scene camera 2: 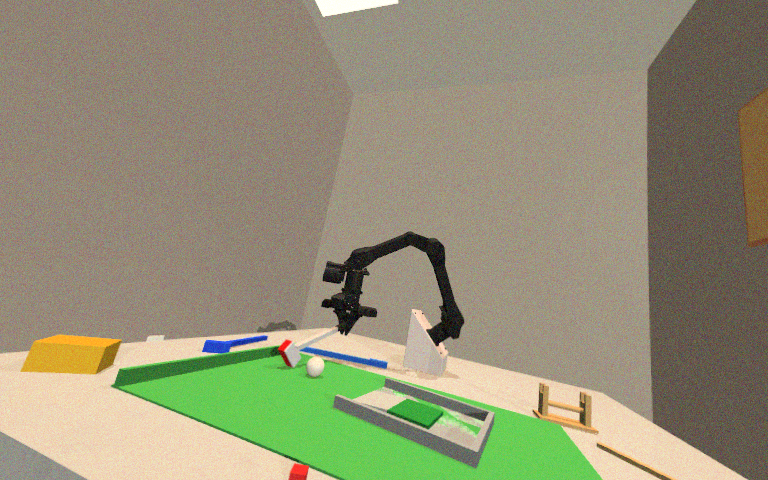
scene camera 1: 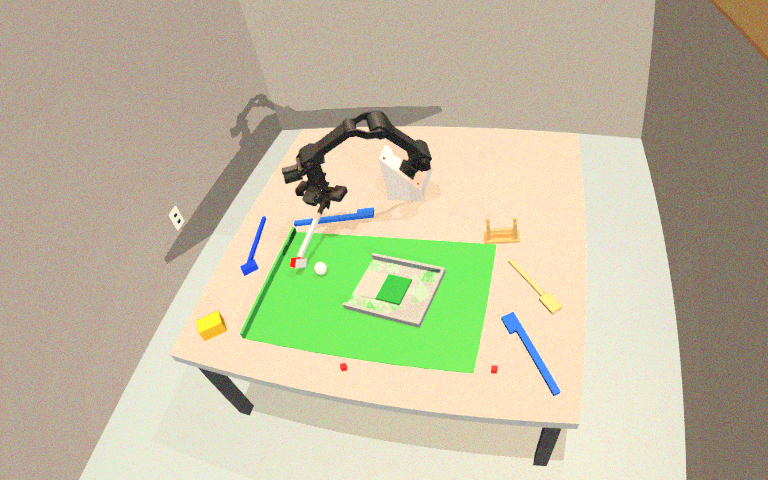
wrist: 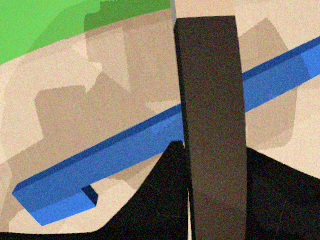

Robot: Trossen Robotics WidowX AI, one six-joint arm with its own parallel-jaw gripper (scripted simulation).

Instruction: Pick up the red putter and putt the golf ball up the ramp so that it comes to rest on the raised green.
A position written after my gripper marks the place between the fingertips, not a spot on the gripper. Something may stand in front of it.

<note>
In view: my gripper (scene camera 2: 343,335), a yellow block (scene camera 2: 59,354), a green mat (scene camera 2: 282,409), a green wall (scene camera 2: 140,373) and a wooden stand (scene camera 2: 585,401).
My gripper also shows in scene camera 1 (scene camera 1: 326,208) and in the wrist view (wrist: 197,149). The green mat is seen too in scene camera 1 (scene camera 1: 302,310). The green wall is seen too in scene camera 1 (scene camera 1: 265,287). The wrist view does not show the yellow block: it is out of frame.
</note>
